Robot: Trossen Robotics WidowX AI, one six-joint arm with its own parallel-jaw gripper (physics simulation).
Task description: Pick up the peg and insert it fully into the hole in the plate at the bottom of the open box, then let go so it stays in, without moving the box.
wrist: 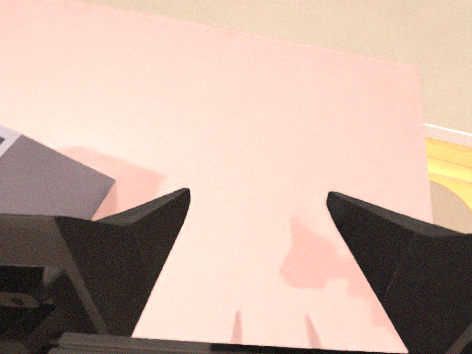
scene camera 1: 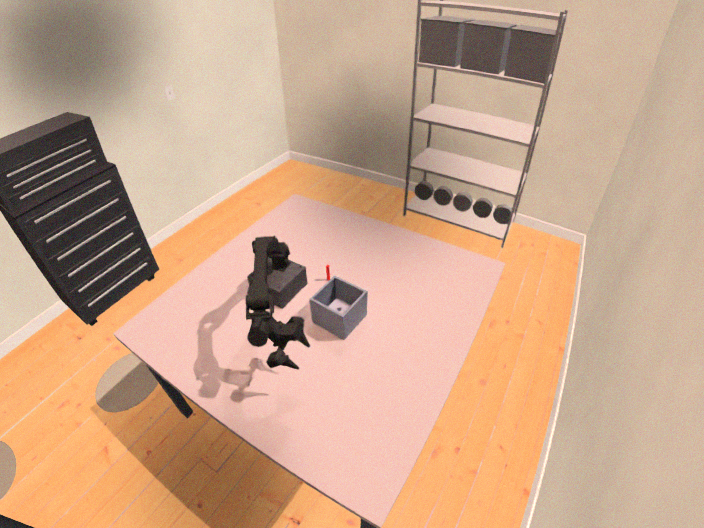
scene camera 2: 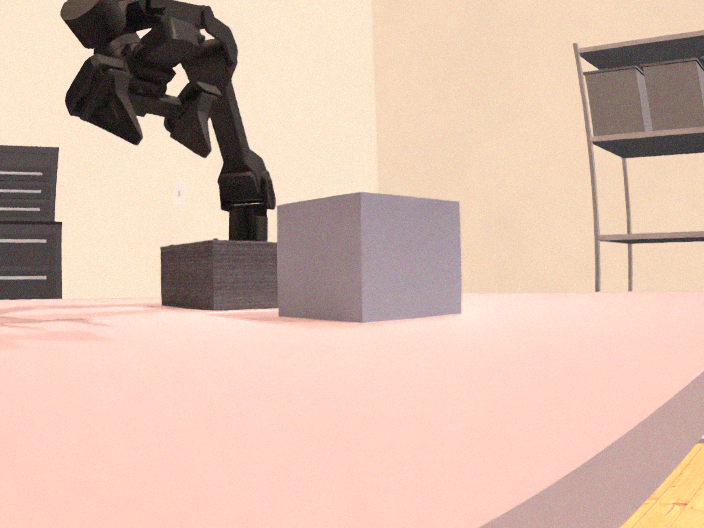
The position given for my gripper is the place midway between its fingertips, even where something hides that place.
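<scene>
My gripper is visible at (scene camera 2: 174, 148), (wrist: 257, 196) and (scene camera 1: 304, 357). A blue-grey box is visible at (scene camera 2: 362, 257) and (scene camera 1: 341, 325).
</scene>
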